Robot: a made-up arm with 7 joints. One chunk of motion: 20 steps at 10 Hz.
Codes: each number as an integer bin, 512 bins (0 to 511) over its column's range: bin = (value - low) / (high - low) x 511, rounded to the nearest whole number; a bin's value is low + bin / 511 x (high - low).
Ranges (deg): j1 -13..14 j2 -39..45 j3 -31..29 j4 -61..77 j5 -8..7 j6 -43..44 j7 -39..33
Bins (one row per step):
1: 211 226 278 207 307 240 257
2: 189 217 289 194 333 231 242
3: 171 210 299 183 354 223 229
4: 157 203 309 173 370 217 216
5: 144 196 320 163 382 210 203
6: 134 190 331 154 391 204 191
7: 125 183 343 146 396 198 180
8: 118 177 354 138 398 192 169
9: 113 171 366 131 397 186 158
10: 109 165 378 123 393 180 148
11: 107 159 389 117 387 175 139
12: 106 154 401 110 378 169 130
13: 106 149 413 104 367 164 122
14: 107 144 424 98 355 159 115
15: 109 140 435 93 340 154 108
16: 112 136 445 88 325 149 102
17: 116 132 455 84 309 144 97
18: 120 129 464 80 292 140 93
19: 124 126 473 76 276 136 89
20: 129 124 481 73 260 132 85
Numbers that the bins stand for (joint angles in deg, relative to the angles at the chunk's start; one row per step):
1: -1.85 -1.85 1.64 -5.10 1.01 -2.14 -2.79
2: -3.01 -3.33 2.93 -8.61 1.77 -3.67 -4.90
3: -3.96 -4.48 4.11 -11.58 2.39 -5.03 -6.73
4: -4.70 -5.63 5.28 -14.28 2.86 -6.05 -8.57
5: -5.39 -6.78 6.57 -16.98 3.21 -7.25 -10.40
6: -5.92 -7.77 7.86 -19.41 3.48 -8.27 -12.09
7: -6.40 -8.92 9.27 -21.57 3.62 -9.29 -13.64
8: -6.77 -9.90 10.57 -23.73 3.68 -10.31 -15.19
9: -7.03 -10.89 11.97 -25.62 3.65 -11.33 -16.74
10: -7.24 -11.88 13.38 -27.78 3.54 -12.35 -18.15
11: -7.35 -12.86 14.68 -29.40 3.36 -13.21 -19.41
12: -7.40 -13.68 16.08 -31.29 3.10 -14.23 -20.68
13: -7.40 -14.51 17.49 -32.91 2.77 -15.08 -21.81
14: -7.35 -15.33 18.78 -34.53 2.42 -15.93 -22.80
15: -7.24 -15.99 20.08 -35.88 1.98 -16.78 -23.78
16: -7.08 -16.64 21.25 -37.23 1.54 -17.63 -24.63
17: -6.87 -17.30 22.42 -38.32 1.07 -18.48 -25.33
18: -6.66 -17.79 23.48 -39.40 0.57 -19.16 -25.90
19: -6.45 -18.29 24.54 -40.48 0.10 -19.85 -26.46
20: -6.18 -18.62 25.48 -41.29 -0.37 -20.53 -27.02

